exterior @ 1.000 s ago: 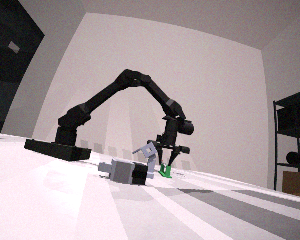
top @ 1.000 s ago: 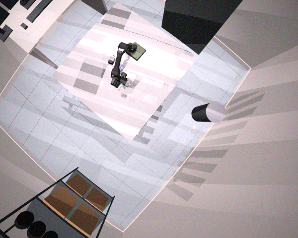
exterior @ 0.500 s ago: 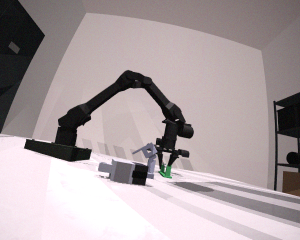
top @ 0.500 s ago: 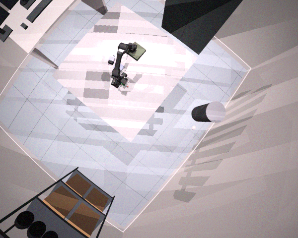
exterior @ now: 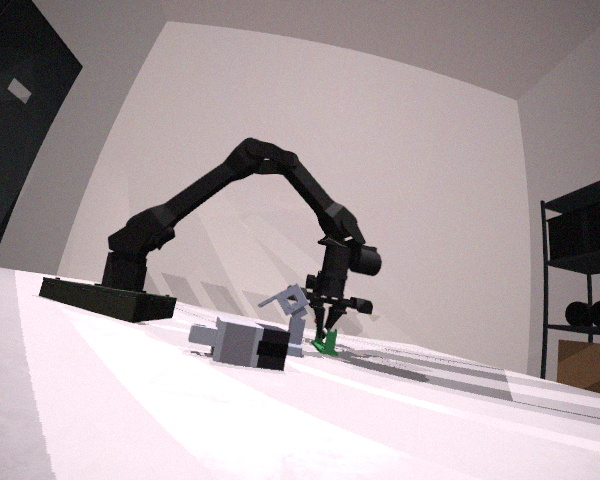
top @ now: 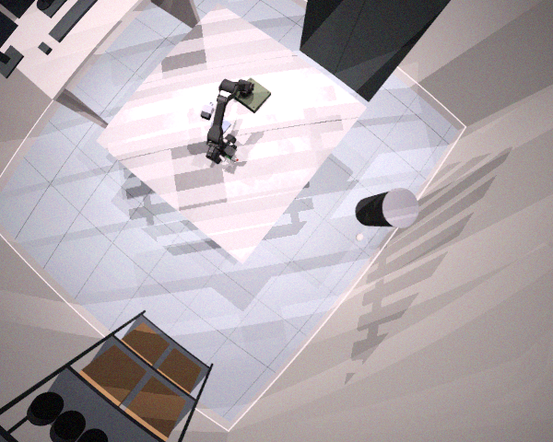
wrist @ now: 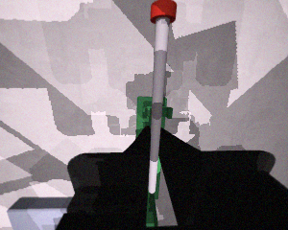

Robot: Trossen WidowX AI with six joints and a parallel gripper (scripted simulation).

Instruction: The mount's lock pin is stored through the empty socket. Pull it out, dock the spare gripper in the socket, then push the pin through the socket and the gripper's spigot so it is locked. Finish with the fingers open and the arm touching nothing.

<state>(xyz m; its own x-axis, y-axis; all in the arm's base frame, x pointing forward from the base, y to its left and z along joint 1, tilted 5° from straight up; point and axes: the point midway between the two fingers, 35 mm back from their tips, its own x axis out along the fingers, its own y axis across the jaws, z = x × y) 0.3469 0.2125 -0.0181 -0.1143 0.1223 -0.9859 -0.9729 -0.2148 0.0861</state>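
The green stand is 10 mm ahead of my gripper tip, 40 mm to the right of it and 10 mm above it. From my gripper tip the other things lie so: spare gripper: 100 mm behind, 300 mm to the right; then mount socket: 70 mm behind, 160 mm to the right, 40 mm above.
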